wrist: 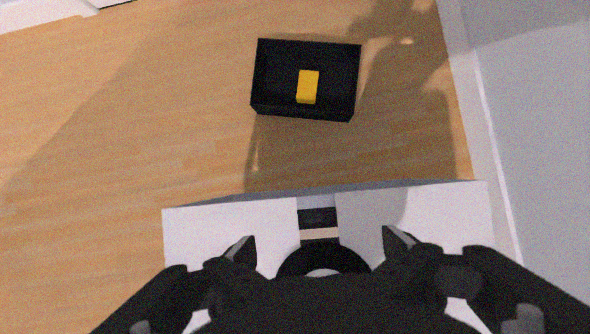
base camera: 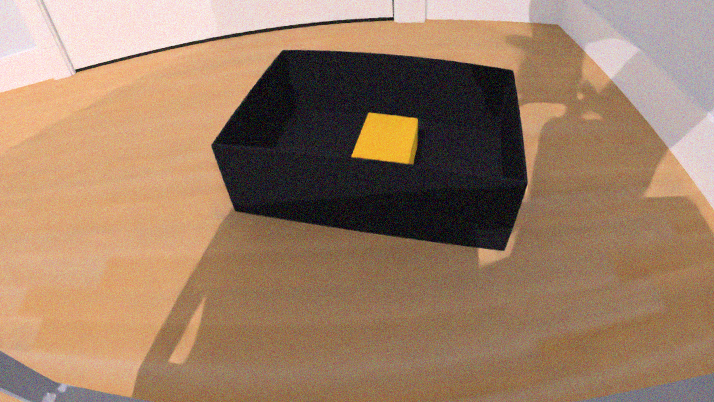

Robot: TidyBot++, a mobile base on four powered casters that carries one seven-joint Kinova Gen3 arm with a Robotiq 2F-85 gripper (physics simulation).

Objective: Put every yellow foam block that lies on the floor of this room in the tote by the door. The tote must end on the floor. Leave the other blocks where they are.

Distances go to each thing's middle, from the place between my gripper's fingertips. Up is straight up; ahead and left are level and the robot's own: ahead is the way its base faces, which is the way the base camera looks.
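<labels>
You'll find the black tote (base camera: 285, 153) 1 cm to the right of my hand, 34 cm ahead of it and 53 cm below it.
</labels>
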